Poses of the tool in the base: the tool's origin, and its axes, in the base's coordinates. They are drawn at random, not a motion.
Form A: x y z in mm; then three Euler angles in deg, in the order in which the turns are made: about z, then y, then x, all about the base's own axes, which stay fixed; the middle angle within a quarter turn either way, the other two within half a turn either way.
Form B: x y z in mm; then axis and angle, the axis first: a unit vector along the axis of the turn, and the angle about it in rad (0 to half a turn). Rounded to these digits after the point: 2 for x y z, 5 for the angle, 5 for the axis.
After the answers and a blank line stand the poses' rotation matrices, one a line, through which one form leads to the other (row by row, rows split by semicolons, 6 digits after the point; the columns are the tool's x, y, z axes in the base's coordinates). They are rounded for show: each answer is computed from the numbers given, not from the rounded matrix.
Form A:
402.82 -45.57 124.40 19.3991 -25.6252 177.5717
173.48 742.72 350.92 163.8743 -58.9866 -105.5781
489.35 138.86 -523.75 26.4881 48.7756 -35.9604
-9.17 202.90 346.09 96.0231 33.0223 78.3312
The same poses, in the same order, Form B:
402.82 -45.57 124.40 0.96176 -0.16916 -0.21542 3.02609
173.48 742.72 350.92 0.41296 -0.67903 -0.60695 2.50197
489.35 138.86 -523.75 -0.37587 0.91408 0.15223 1.02119
-9.17 202.90 346.09 0.61073 -0.32494 0.72210 2.39674

0.850454 -0.299477 -0.432482; -0.349132 -0.936295 -0.038202; -0.393490 0.183482 -0.900833
-0.494966 -0.143105 -0.857047; -0.867670 0.028689 0.496311; -0.046437 0.989292 -0.138368
0.589832 -0.293926 0.752134; -0.034297 0.921447 0.386988; -0.806798 -0.254053 0.533418
-0.087979 -0.833830 0.544965; 0.145136 -0.551979 -0.821130; 0.985492 0.006852 0.169582

